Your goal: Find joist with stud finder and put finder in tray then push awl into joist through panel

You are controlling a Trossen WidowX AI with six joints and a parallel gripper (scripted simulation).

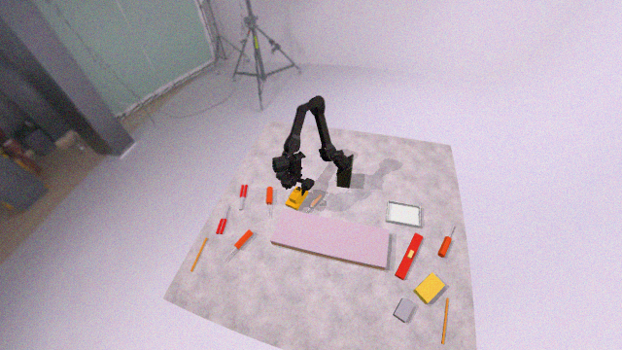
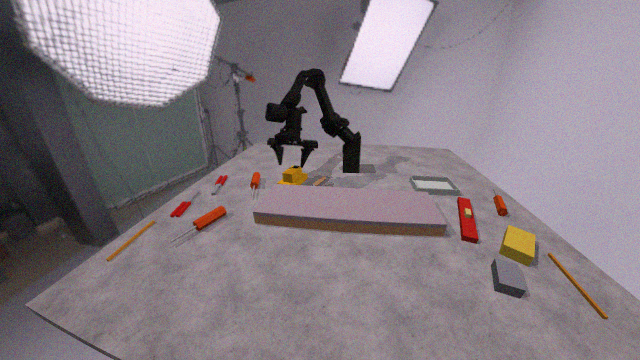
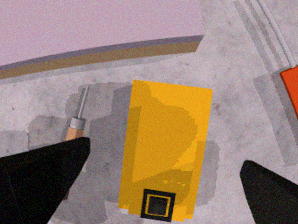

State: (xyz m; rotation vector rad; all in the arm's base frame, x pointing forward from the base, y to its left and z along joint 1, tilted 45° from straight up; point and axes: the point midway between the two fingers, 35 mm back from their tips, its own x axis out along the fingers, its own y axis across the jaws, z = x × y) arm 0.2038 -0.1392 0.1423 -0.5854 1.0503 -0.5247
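Now: gripper tip 3 cm past the stud finder and 3 cm above it. From my gripper tip the other things lie so: awl (9 cm to the left, 7 cm below); white tray (9 cm behind, 54 cm to the left, 6 cm below); red level (12 cm ahead, 60 cm to the left, 6 cm below).
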